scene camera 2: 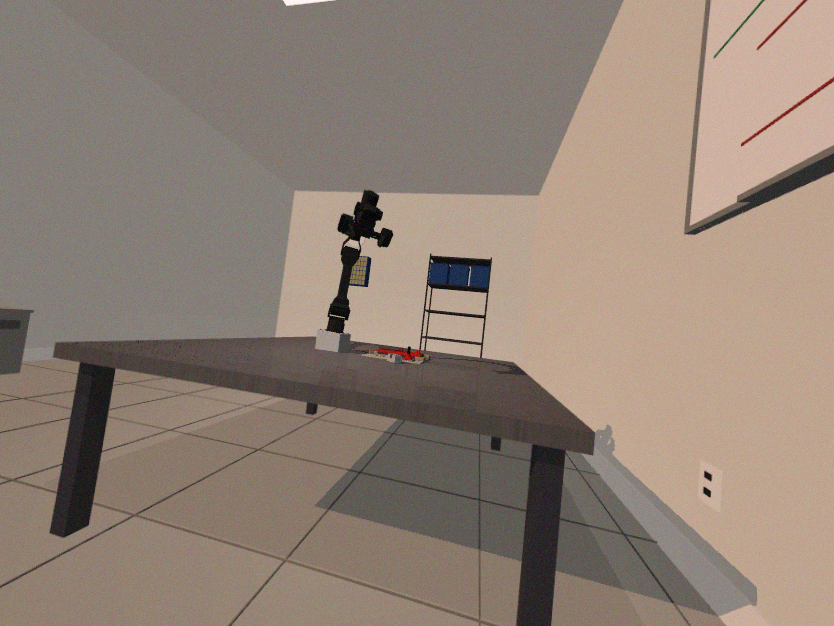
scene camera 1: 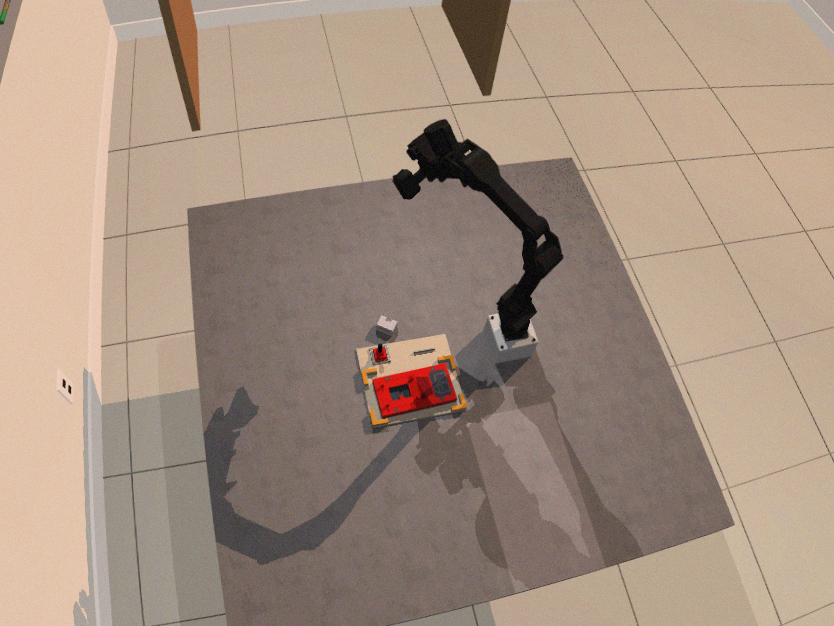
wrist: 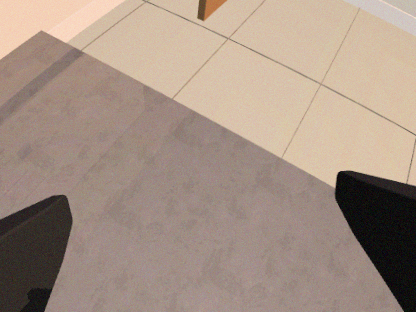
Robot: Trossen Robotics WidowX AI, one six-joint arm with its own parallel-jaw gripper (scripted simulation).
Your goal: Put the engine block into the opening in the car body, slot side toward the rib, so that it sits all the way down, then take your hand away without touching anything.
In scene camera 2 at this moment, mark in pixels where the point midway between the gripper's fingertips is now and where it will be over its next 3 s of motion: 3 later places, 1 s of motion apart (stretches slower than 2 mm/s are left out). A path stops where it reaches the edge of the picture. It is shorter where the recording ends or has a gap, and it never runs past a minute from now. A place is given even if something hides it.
My gripper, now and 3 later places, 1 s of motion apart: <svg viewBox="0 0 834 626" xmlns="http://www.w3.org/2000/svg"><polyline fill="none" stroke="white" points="367,241 392,292 398,327 395,350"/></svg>
